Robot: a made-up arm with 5 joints.
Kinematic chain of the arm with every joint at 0, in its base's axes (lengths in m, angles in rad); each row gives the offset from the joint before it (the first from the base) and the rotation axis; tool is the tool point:
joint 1: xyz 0 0 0.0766 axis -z
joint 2: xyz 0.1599 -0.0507 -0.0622 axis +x
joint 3: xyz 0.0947 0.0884 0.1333 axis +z
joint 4: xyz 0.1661 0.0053 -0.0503 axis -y
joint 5: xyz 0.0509 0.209 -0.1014 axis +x
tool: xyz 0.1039 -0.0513 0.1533
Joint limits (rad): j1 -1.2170..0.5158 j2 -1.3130..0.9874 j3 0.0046..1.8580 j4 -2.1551..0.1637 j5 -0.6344..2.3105
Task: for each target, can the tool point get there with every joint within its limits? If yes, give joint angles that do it. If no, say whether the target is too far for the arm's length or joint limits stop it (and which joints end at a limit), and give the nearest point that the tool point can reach.
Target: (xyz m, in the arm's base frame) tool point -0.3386 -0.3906 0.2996
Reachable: no: joint limits stop it (at a limit: joint 1, joint 3, joint 5) | nearest point -0.1872 -0.0287 0.2792 | short by 0.393 m
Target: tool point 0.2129 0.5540 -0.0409
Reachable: yes | joints -0.7470 -0.3026 0.2334 -0.5742 0.0465
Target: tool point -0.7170 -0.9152 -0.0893
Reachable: no: too far | nearest point -0.0156 -0.2258 -0.1712 | short by 0.987 m
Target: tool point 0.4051 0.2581 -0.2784
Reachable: yes | joints -0.5461 -0.8692 0.3630 -0.2270 1.8706
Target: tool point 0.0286 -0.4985 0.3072
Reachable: no: joint limits stop it (at a limit: joint 1, joint 3, joint 4, joint 5) | nearest point 0.0707 -0.1976 0.0829 | short by 0.378 m
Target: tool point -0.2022 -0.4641 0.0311
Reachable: no: joint limits stop it (at a limit: joint 1, joint 2, joint 3, joint 5) | nearest point 0.0107 -0.2253 -0.0886 | short by 0.342 m
